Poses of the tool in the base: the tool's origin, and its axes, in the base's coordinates. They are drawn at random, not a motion.
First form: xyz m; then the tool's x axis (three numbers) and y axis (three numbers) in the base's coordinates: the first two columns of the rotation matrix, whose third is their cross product.
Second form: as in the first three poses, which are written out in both.
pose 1, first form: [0.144, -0.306, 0.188, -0.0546, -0.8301, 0.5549, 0.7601, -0.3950, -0.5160]
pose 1, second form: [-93.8, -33.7, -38.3, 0.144, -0.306, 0.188]
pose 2, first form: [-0.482, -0.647, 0.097, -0.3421, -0.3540, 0.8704, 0.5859, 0.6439, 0.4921]
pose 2, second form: [-134.0, -60.5, 91.5, -0.482, -0.647, 0.097]
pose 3, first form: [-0.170, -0.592, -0.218, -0.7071, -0.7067, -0.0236, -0.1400, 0.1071, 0.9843]
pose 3, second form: [-135.0, 1.4, 100.1, -0.170, -0.592, -0.218]
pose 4, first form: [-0.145, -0.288, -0.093, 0.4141, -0.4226, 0.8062, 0.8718, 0.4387, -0.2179]
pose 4, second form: [-45.6, -53.7, -21.6, -0.145, -0.288, -0.093]
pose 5, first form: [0.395, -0.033, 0.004, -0.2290, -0.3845, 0.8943, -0.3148, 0.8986, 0.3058]
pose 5, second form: [-120.8, -63.4, 136.9, 0.395, -0.033, 0.004]
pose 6, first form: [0.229, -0.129, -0.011, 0.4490, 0.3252, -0.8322, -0.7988, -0.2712, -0.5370]
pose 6, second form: [35.9, 56.3, -75.6, 0.229, -0.129, -0.011]
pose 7, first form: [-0.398, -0.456, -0.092, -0.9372, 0.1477, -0.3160, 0.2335, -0.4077, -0.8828]
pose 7, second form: [171.0, 18.4, -68.5, -0.398, -0.456, -0.092]
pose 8, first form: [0.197, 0.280, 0.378, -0.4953, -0.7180, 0.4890, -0.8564, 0.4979, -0.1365]
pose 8, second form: [-124.6, -29.3, -171.0, 0.197, 0.280, 0.378]
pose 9, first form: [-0.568, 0.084, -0.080, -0.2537, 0.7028, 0.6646, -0.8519, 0.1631, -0.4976]
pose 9, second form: [109.8, -41.7, -41.8, -0.568, 0.084, -0.080]
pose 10, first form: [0.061, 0.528, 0.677, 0.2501, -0.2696, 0.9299, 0.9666, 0.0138, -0.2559]
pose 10, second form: [-47.1, -68.4, -44.1, 0.061, 0.528, 0.677]
